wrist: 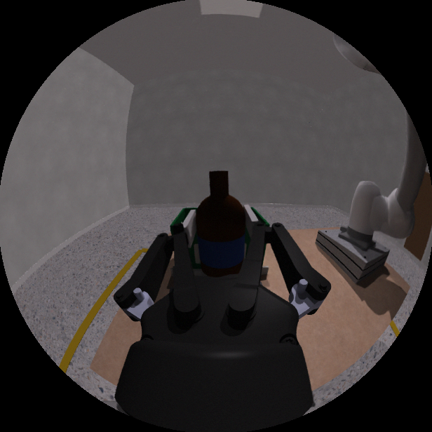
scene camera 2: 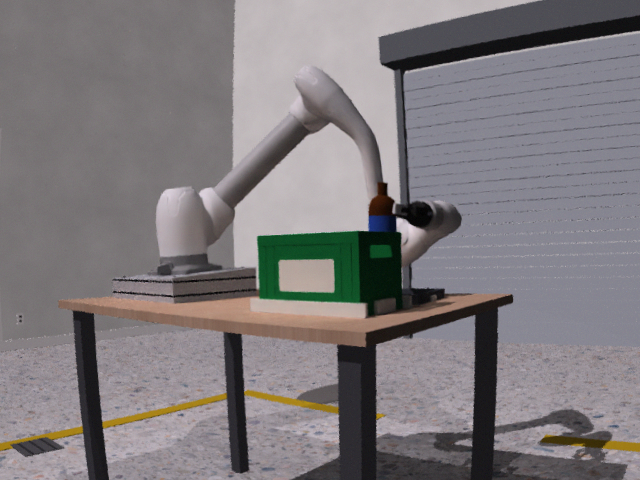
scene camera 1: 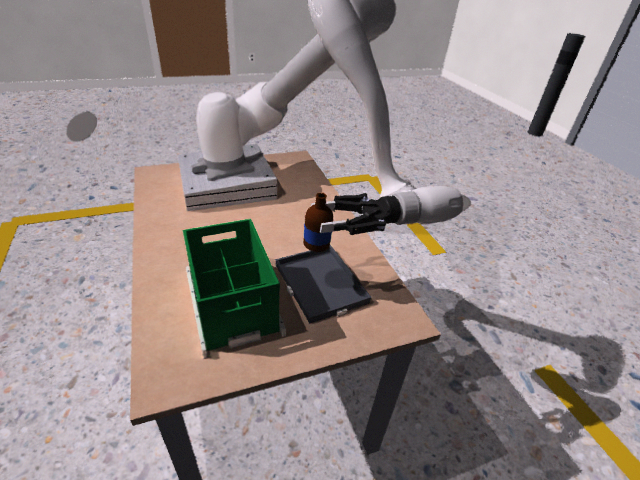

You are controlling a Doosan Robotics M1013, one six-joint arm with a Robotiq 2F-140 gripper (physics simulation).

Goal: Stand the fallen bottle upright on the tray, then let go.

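Note:
The brown bottle with a blue label is upright, neck up, held in the air. In scene camera 1 its base shows near the back edge of the dark tray. Scene camera 2 shows it well above tray height, its lower part hidden by the crate. My gripper lies horizontal and is shut on the bottle, with one light finger pad on each side of its body. A round shadow falls on the tray.
A green divided crate stands beside the tray on the wooden table. The arm's base plate sits at the table's far end.

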